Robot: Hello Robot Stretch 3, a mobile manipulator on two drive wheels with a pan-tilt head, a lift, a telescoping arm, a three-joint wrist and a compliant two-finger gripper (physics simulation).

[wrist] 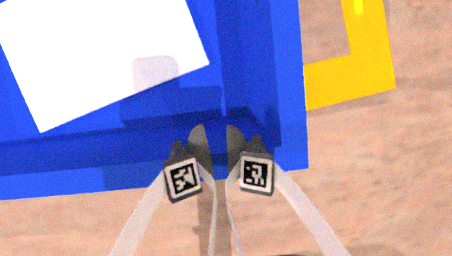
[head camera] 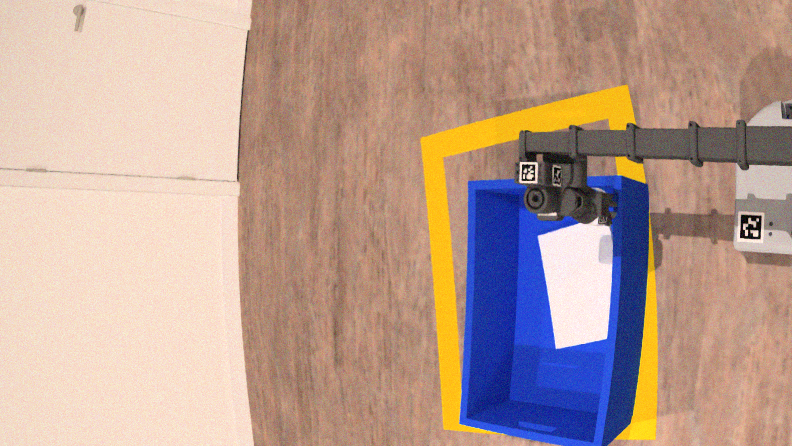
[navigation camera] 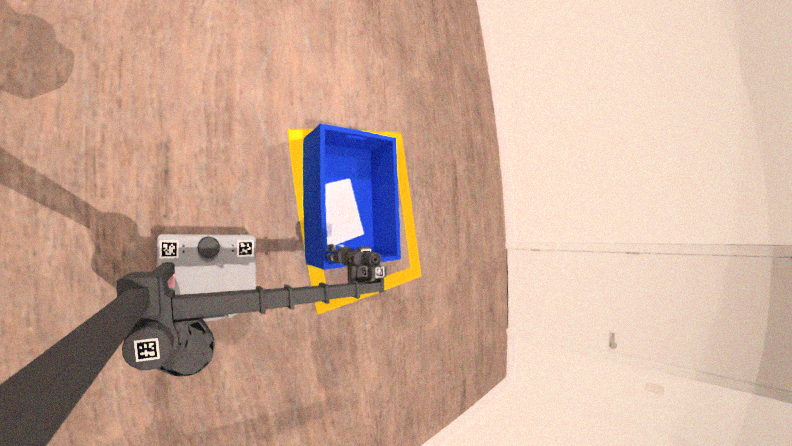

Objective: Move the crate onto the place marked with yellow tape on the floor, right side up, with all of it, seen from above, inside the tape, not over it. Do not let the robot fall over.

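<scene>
My gripper (head camera: 610, 210) appears in the wrist view as well (wrist: 217, 143). Blue crate (head camera: 514, 379), also (wrist: 255, 81) and (navigation camera: 330, 153). White sheet (head camera: 577, 260), also (wrist: 66, 66) and (navigation camera: 343, 222). Yellow tape rectangle (head camera: 614, 104).
</scene>
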